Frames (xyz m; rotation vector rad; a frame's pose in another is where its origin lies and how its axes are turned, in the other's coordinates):
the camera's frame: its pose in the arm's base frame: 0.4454 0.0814 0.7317 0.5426 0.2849 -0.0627
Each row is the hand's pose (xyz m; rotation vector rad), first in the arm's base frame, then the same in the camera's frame.
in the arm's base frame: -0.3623 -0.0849 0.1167 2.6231 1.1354 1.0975
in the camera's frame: -0.6026 -0.5579 -0.6196 1.9661 1.2418 0.9616
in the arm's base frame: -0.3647 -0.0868 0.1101 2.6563 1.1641 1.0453
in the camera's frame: -0.6031 -0.5632 -0.6246 2.0003 1.2543 0.9125
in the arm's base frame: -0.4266 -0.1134 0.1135 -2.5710 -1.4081 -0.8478
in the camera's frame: -0.6638 -0.5925 -0.6236 2.0849 1.4951 0.7069
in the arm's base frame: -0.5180 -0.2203 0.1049 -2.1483 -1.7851 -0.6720
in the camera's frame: -0.7507 -0.7005 -0.5982 1.9843 1.9839 0.4490
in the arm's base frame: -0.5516 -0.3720 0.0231 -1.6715 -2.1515 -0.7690
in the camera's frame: -0.7622 -0.8757 -0.5950 1.5807 2.4367 0.3897
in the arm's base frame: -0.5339 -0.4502 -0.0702 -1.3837 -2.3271 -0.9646
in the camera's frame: -0.7200 -0.9869 -0.6264 1.2364 2.6179 0.4884
